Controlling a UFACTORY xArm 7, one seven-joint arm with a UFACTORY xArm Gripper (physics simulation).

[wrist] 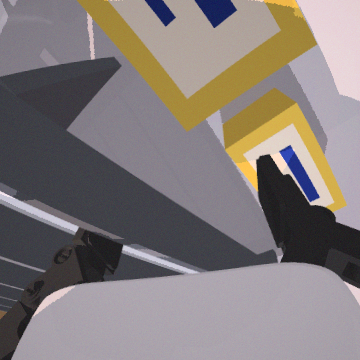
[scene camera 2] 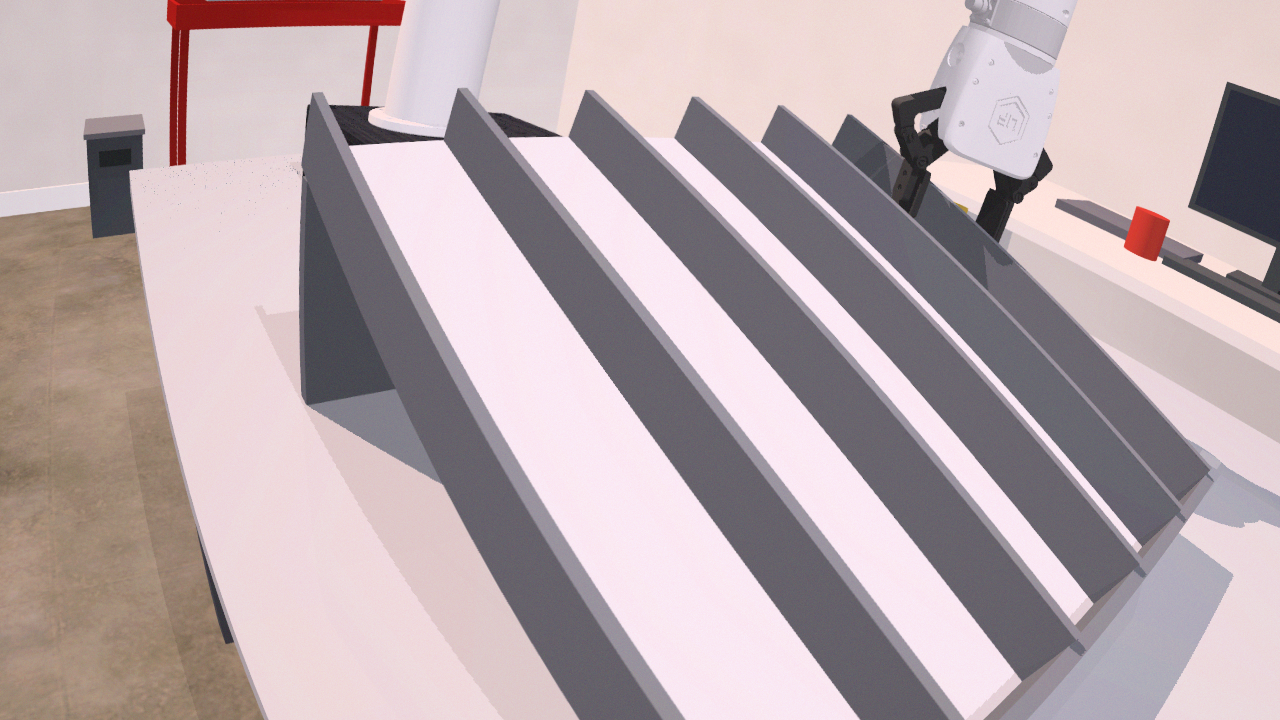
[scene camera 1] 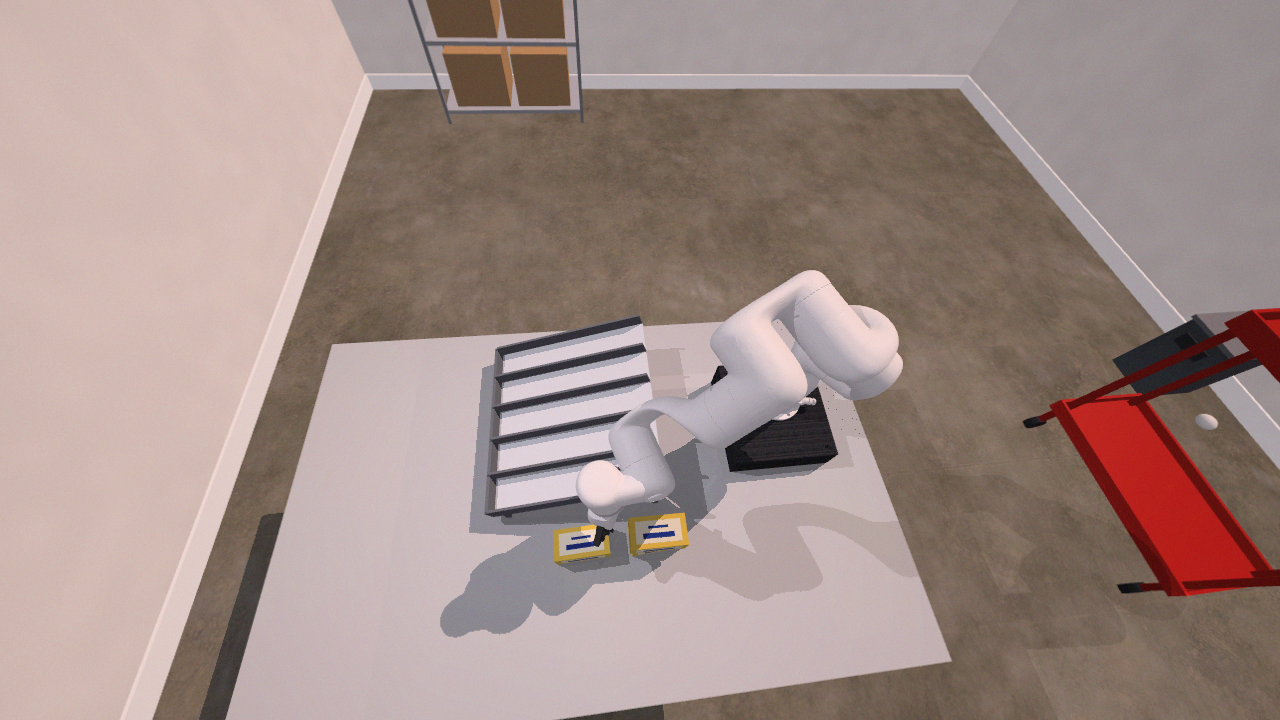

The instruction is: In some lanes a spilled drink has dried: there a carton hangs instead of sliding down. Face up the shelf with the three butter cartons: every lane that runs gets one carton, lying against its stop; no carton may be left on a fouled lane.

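Places are measured from the arm's base along level axes (x ahead, y left, z up), in millimetres.
Where they show: gripper, between the fingertips: (wrist: 184, 191); arm's base, origin of its link: (scene camera 2: 427, 126).
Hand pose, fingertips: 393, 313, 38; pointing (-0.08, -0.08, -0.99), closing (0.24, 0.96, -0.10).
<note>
Each offset is from my fingertips to the top centre of the thing, as dx, dy, dz. Level surfaces: height alone.
The tilted flow shelf (scene camera 1: 570, 363) (scene camera 2: 429, 402) (wrist: 110, 195) has several white lanes between dark grey dividers. No carton or stain shows on the visible lane parts; the arm covers some. In scene camera 1, one yellow butter carton @[+65, +66, -59] (scene camera 1: 572, 548) lies beside the shelf's near side and another yellow carton @[-98, +42, +5] (scene camera 1: 657, 533) lies to its right. A third does not show separately. My gripper (scene camera 1: 601, 539) (scene camera 2: 948, 221) (wrist: 184, 191) is open and empty, over the left carton in scene camera 1. In the wrist view one finger overlaps a smaller-looking carton (wrist: 287, 112); a larger-looking carton (wrist: 235, 65) is above it in the image.
The arm stands on a black base block (scene camera 1: 778, 447) right of the shelf, on the pale table @[dz -124] (scene camera 1: 384, 429) (scene camera 2: 214, 268). A red cart (scene camera 1: 1145, 483) (scene camera 2: 286, 15) and a rack (scene camera 1: 501, 42) with brown boxes stand farther off. A red cup (scene camera 2: 1146, 232) stands near a monitor (scene camera 2: 1239, 161).
</note>
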